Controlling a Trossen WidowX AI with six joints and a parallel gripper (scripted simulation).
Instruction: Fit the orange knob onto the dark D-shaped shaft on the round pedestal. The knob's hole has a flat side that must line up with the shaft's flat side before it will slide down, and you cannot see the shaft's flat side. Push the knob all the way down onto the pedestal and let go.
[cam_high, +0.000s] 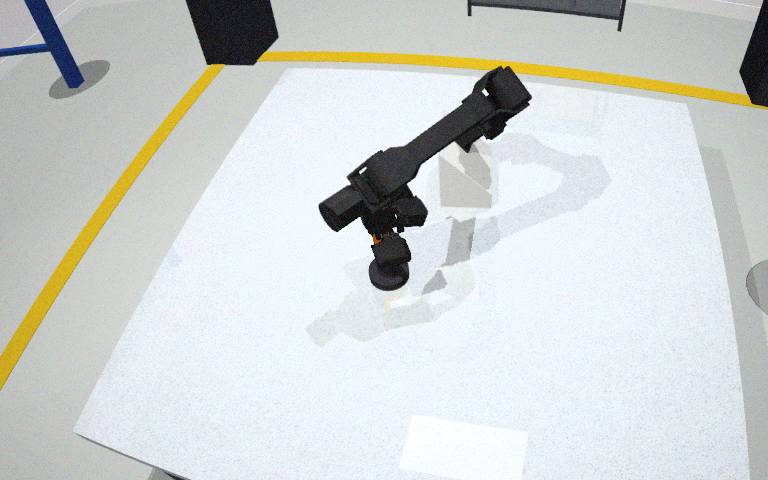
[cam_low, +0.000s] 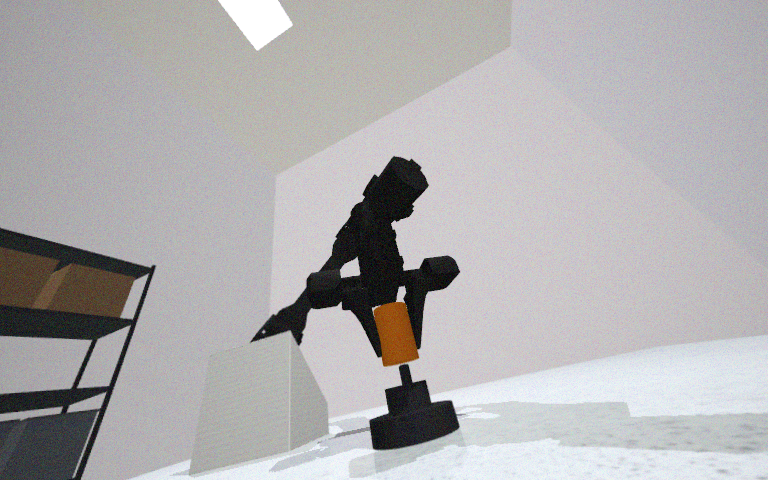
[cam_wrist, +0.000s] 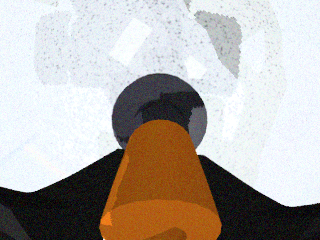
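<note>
My gripper tip is now 2 cm below the orange knob. From my gripper tip the other things lie so: round pedestal (4 cm below).
</note>
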